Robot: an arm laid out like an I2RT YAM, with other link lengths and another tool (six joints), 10 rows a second.
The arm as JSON. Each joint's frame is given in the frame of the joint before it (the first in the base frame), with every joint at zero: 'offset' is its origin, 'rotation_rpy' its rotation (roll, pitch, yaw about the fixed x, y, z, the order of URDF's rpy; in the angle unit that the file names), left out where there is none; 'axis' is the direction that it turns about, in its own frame. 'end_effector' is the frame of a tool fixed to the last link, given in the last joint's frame.
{
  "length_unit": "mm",
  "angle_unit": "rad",
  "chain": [
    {
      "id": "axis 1",
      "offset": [
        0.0,
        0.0,
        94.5
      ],
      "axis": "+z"
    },
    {
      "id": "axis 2",
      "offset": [
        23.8,
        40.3,
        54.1
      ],
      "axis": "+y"
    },
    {
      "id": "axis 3",
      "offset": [
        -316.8,
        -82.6,
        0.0
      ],
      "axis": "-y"
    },
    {
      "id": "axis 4",
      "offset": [
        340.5,
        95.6,
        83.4
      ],
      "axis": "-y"
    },
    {
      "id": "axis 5",
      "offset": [
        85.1,
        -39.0,
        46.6
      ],
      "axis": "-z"
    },
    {
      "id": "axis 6",
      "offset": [
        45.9,
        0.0,
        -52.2
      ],
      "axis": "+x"
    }
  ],
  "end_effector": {
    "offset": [
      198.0,
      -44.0,
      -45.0
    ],
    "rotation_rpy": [
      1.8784,
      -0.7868,
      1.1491
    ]
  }
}
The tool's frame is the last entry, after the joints.
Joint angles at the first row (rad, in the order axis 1, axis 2, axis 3, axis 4, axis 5, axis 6):
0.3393, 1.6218, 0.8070, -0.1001, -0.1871, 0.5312
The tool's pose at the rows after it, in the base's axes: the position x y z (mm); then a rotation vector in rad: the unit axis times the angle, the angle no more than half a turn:
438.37 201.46 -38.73 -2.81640 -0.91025 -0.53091
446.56 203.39 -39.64 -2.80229 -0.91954 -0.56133
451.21 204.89 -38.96 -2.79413 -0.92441 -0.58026
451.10 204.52 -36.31 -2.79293 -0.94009 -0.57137
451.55 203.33 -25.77 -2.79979 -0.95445 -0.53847
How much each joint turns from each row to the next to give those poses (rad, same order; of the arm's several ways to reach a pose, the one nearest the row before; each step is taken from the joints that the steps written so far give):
-0.0042, 0.0290, -0.0099, 0.0305, -0.0088, -0.0141
-0.0061, 0.0153, 0.0023, 0.0328, -0.0111, -0.0096
-0.0023, 0.0061, 0.0019, 0.0168, -0.0053, -0.0041
-0.0011, -0.0023, 0.0107, -0.0210, -0.0038, -0.0115
-0.0015, -0.0073, 0.0408, -0.0729, -0.0008, -0.0118

